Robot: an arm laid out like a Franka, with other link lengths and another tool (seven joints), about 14 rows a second.
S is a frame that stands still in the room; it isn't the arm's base.
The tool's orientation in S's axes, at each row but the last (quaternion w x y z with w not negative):
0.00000 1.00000 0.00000 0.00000
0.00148 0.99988 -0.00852 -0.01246
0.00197 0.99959 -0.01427 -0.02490
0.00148 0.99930 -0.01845 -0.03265
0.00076 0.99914 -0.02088 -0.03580
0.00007 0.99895 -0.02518 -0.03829
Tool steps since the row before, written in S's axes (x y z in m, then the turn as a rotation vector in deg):
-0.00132 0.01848 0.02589 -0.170 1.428 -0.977
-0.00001 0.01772 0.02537 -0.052 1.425 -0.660
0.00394 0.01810 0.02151 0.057 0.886 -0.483
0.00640 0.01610 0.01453 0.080 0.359 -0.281
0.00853 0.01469 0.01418 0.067 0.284 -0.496
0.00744 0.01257 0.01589 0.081 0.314 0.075
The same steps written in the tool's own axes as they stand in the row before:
-0.00132 -0.01848 -0.02589 -0.170 -1.428 0.977
-0.00094 -0.01764 -0.02541 -0.060 -1.426 0.657
0.00235 -0.01810 -0.02174 0.056 -0.889 0.477
0.00484 -0.01626 -0.01495 0.085 -0.363 0.275
0.00687 -0.01499 -0.01475 0.090 -0.288 0.490
0.00556 -0.01290 -0.01639 0.059 -0.318 -0.080

